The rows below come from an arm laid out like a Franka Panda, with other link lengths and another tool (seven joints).
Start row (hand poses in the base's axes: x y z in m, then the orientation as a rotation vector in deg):
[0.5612, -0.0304, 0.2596, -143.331, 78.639, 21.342]
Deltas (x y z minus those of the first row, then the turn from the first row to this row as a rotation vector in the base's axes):
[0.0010, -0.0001, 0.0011, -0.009, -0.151, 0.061]
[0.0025, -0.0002, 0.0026, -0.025, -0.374, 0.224]
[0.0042, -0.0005, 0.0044, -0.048, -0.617, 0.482]
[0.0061, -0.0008, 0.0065, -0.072, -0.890, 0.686]
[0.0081, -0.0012, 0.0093, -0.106, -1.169, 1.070]
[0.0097, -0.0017, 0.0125, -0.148, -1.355, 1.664]
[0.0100, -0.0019, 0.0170, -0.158, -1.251, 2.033]
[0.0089, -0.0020, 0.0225, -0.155, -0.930, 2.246]
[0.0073, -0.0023, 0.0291, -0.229, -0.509, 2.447]
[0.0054, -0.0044, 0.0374, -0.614, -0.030, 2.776]
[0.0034, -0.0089, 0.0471, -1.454, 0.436, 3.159]
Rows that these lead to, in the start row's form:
[0.5622, -0.0305, 0.2607, -143.363, 78.514, 21.153]
[0.5637, -0.0306, 0.2622, -143.468, 78.243, 20.887]
[0.5654, -0.0309, 0.2640, -143.649, 77.853, 20.610]
[0.5673, -0.0312, 0.2661, -143.782, 77.517, 20.282]
[0.5693, -0.0316, 0.2689, -144.060, 76.967, 19.978]
[0.5709, -0.0321, 0.2721, -144.516, 76.201, 19.831]
[0.5712, -0.0323, 0.2766, -144.821, 75.798, 20.034]
[0.5701, -0.0324, 0.2821, -145.032, 75.658, 20.495]
[0.5685, -0.0327, 0.2887, -145.312, 75.608, 21.039]
[0.5666, -0.0348, 0.2970, -145.948, 75.579, 21.500]
[0.5646, -0.0393, 0.3067, -146.992, 75.708, 21.684]

